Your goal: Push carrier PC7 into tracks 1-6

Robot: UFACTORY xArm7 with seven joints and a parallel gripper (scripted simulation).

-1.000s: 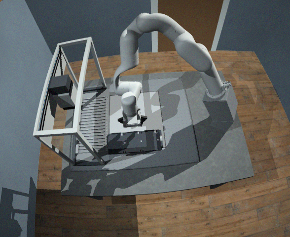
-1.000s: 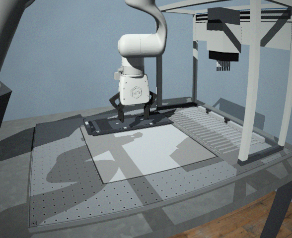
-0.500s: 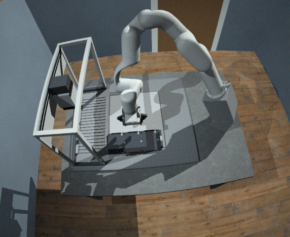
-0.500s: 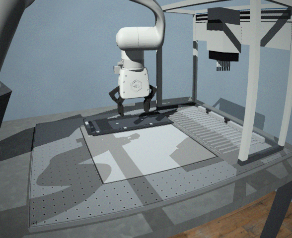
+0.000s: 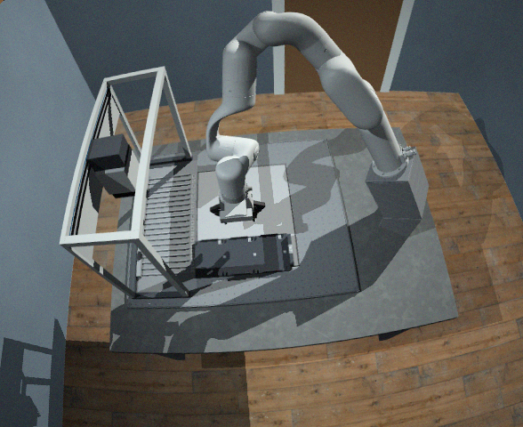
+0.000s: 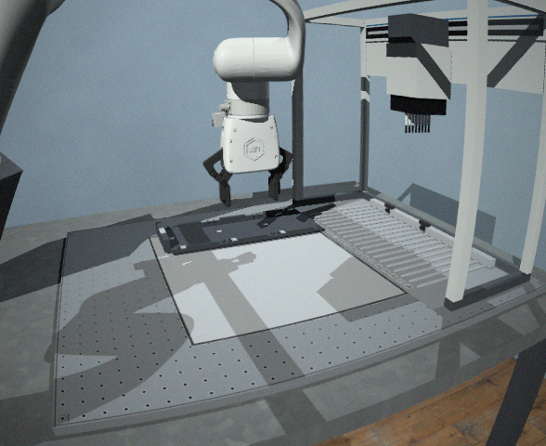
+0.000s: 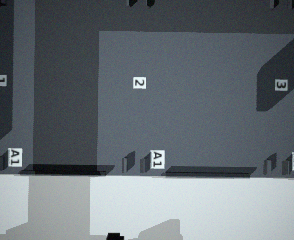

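Right now my hand is 90 mm to the right of the carrier PC7 and 90 mm above it. Round my hand: dark pipetting head 340 mm ahead, 30 mm to the right, 240 mm above.
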